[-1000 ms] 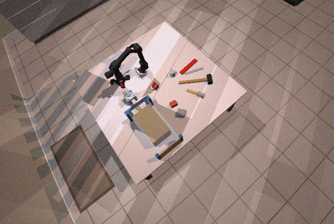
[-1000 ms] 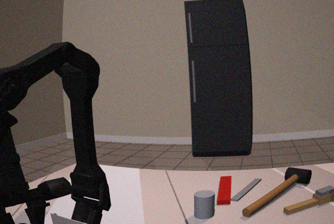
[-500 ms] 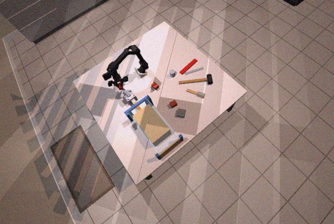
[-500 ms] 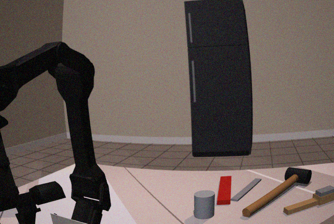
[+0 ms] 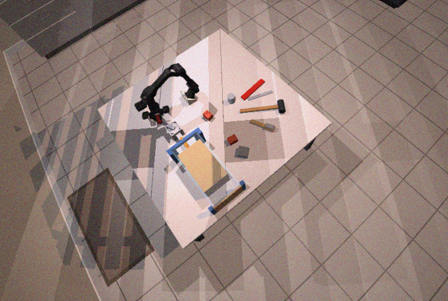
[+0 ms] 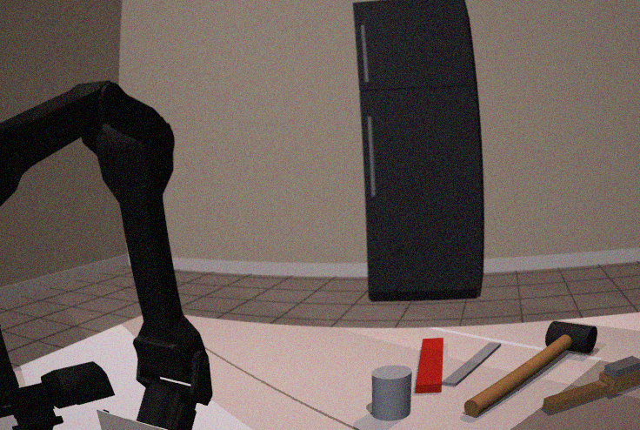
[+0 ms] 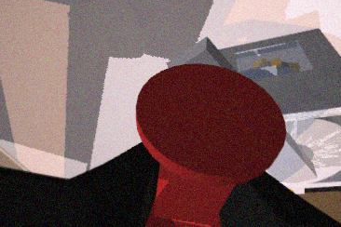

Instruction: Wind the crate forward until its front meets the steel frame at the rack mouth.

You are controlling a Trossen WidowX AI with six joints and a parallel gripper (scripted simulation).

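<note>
Right now the grey hand winch is 6 cm ahead of my gripper tip, 5 cm to the left of it and 10 cm below it. The rest, counted from my gripper tip: clear-panelled cubby 47 cm ahead, 12 cm to the left, 2 cm below; then winch handle 2 cm ahead, 2 cm to the left, 3 cm below; then red knob 1 cm behind.
</note>
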